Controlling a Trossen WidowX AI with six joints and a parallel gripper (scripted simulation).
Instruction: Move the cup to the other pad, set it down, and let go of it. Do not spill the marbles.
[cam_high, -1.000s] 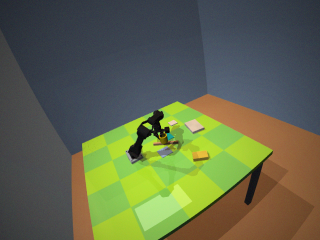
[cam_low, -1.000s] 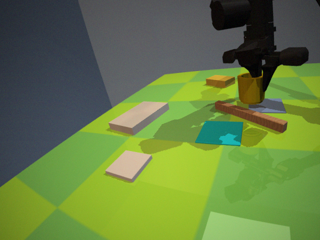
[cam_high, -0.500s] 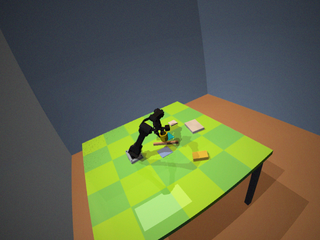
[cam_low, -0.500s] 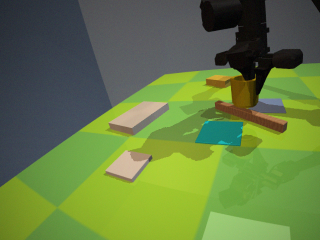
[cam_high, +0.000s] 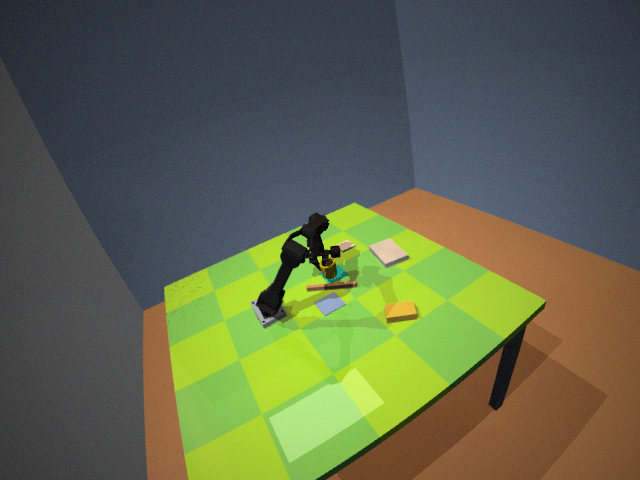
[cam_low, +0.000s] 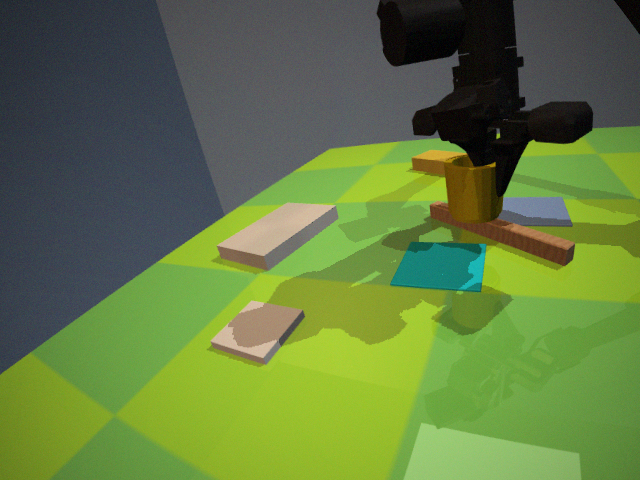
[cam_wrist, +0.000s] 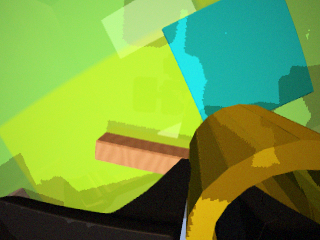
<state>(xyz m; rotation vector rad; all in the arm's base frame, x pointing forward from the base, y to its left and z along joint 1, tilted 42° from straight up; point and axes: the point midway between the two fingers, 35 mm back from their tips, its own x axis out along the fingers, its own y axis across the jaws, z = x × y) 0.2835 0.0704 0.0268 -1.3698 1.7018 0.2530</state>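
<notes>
Right now my gripper tip is 6 cm short of the cyan pad, 3 cm to the right of it and 9 cm above it. From my gripper tip the other things lie so: grey pad: 5 cm behind, 12 cm to the right, 9 cm below; yellow cup: 2 cm ahead, 2 cm to the right; wooden bar: 5 cm to the right, 8 cm below.
</notes>
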